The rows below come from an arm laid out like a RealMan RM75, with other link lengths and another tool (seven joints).
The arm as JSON. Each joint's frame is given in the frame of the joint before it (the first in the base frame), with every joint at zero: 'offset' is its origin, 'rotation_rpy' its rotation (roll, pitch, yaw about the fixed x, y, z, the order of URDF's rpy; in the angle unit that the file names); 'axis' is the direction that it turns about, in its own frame. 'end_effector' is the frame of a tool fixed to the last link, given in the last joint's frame.
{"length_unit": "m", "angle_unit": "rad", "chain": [
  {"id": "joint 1", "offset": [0.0, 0.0, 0.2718], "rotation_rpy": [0.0, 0.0, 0.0], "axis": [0.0, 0.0, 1.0]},
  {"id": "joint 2", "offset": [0.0, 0.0, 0.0], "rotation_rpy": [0.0, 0.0, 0.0], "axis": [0.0, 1.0, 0.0]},
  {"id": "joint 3", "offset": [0.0, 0.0, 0.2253], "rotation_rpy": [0.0, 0.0, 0.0], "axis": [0.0, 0.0, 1.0]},
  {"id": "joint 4", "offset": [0.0, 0.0, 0.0], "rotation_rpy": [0.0, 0.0, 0.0], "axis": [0.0, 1.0, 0.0]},
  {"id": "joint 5", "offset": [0.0, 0.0, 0.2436], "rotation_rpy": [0.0, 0.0, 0.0], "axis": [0.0, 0.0, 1.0]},
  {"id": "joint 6", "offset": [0.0, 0.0, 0.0], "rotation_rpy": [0.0, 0.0, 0.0], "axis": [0.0, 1.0, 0.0]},
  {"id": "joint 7", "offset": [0.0, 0.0, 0.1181], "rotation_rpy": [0.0, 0.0, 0.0], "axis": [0.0, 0.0, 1.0]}
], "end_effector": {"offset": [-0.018, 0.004, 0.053], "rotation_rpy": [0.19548, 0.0, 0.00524]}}
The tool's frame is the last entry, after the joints.
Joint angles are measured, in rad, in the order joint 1, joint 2, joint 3, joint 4, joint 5, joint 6, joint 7. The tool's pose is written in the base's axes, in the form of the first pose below.
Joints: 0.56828, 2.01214, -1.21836, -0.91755, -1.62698, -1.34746, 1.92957
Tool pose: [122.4 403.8 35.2], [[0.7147 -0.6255 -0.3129], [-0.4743 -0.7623 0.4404], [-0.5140 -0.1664 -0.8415]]
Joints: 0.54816, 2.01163, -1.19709, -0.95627, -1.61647, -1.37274, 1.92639
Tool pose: [120.2 401.2 46.6], [[0.7133 -0.6144 -0.3372], [-0.4514 -0.7708 0.4496], [-0.5361 -0.1685 -0.8271]]
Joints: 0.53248, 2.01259, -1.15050, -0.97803, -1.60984, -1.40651, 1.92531
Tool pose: [122.1 399.8 60.9], [[0.6973 -0.6185 -0.3622], [-0.4394 -0.7681 0.4657], [-0.5663 -0.1656 -0.8074]]
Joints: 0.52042, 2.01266, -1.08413, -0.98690, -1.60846, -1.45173, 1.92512
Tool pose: [127.9 398.1 77.7], [[0.6733 -0.6306 -0.3861], [-0.4338 -0.7597 0.4844], [-0.5987 -0.1587 -0.7851]]
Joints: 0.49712, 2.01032, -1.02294, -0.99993, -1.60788, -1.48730, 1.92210
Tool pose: [138.2 395.2 94.7], [[0.6509 -0.6469 -0.3973], [-0.4265 -0.7445 0.5136], [-0.6281 -0.1649 -0.7605]]
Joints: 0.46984, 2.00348, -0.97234, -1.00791, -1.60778, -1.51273, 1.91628
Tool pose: [151.7 391.7 109.8], [[0.6325 -0.6662 -0.3952], [-0.4214 -0.7241 0.5460], [-0.6499 -0.1788 -0.7387]]
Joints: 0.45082, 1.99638, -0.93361, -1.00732, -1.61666, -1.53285, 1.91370
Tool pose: [164.0 388.3 119.8], [[0.6208 -0.6834 -0.3841], [-0.4250 -0.7051 0.5677], [-0.6588 -0.1892 -0.7281]]
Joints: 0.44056, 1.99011, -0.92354, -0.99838, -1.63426, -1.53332, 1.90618
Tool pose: [173.7 386.9 120.9], [[0.6238 -0.6934 -0.3605], [-0.4347 -0.6912 0.5774], [-0.6495 -0.2035 -0.7326]]
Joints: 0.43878, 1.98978, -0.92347, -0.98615, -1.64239, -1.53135, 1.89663
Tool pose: [177.9 386.2 118.1], [[0.6255 -0.6965 -0.3515], [-0.4408 -0.6873 0.5773], [-0.6437 -0.2062 -0.7370]]
